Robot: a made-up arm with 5 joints. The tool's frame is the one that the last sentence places.
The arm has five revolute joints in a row. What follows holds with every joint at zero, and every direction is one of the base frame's.
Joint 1 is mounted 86 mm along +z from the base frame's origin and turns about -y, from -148.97 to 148.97 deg.
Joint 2 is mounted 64 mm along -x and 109 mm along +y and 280 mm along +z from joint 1 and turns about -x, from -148.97 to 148.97 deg.
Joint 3 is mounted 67 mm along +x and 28 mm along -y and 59 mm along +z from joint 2 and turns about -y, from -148.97 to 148.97 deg.
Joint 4 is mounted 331 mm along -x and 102 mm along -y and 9 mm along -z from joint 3 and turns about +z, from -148.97 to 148.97 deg.
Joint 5 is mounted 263 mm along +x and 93 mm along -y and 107 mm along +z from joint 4 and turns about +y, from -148.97 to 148.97 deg.
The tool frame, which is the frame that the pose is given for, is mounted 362 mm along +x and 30 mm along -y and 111 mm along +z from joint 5; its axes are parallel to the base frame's.
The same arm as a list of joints. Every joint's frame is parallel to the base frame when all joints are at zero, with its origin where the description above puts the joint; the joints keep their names.
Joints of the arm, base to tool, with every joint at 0 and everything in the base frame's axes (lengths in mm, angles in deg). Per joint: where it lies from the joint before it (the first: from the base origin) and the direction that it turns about. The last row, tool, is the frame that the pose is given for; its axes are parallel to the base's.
joint 1: offset 0.0 0.0 86.0 axis 0 -1 0
joint 2: offset -64.0 109.0 280.0 axis -1 0 0
joint 3: offset 67.0 -28.0 59.0 axis 0 -1 0
joint 4: offset -331.0 -102.0 -9.0 axis 0 0 1
joint 5: offset 263.0 -93.0 107.0 axis 0 1 0
tool: offset 362.0 -30.0 111.0
Joint limits (deg, base to tool): -148.97..148.97 -148.97..148.97 -148.97..148.97 -148.97..148.97 -148.97..148.97

